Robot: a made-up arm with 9 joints. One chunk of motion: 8 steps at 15 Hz.
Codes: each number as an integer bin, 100 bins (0 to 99) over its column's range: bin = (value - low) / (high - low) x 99, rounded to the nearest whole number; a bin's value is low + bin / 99 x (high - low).
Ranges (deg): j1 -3.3..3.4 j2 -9..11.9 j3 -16.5..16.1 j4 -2.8..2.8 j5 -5.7..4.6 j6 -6.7..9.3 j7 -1.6..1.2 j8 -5.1..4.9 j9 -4.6..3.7
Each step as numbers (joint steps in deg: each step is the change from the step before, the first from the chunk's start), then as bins.
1 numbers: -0.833 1.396 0.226 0.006 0.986 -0.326 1.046 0.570 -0.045
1 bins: 36 49 51 50 64 39 94 56 54
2 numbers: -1.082 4.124 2.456 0.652 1.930 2.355 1.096 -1.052 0.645
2 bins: 33 62 58 61 73 56 95 40 63
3 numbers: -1.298 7.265 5.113 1.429 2.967 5.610 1.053 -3.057 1.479
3 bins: 30 77 66 75 83 76 94 20 73
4 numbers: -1.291 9.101 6.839 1.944 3.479 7.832 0.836 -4.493 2.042
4 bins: 30 86 71 84 88 90 86 6 79
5 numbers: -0.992 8.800 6.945 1.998 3.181 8.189 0.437 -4.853 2.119
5 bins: 34 84 71 85 85 92 72 2 80
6 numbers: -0.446 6.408 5.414 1.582 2.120 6.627 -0.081 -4.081 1.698
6 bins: 42 73 67 77 75 82 54 10 75
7 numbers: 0.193 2.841 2.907 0.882 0.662 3.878 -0.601 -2.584 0.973
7 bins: 52 56 59 65 61 65 35 25 66
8 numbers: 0.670 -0.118 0.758 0.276 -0.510 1.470 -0.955 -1.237 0.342
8 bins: 59 42 52 54 50 51 23 38 59
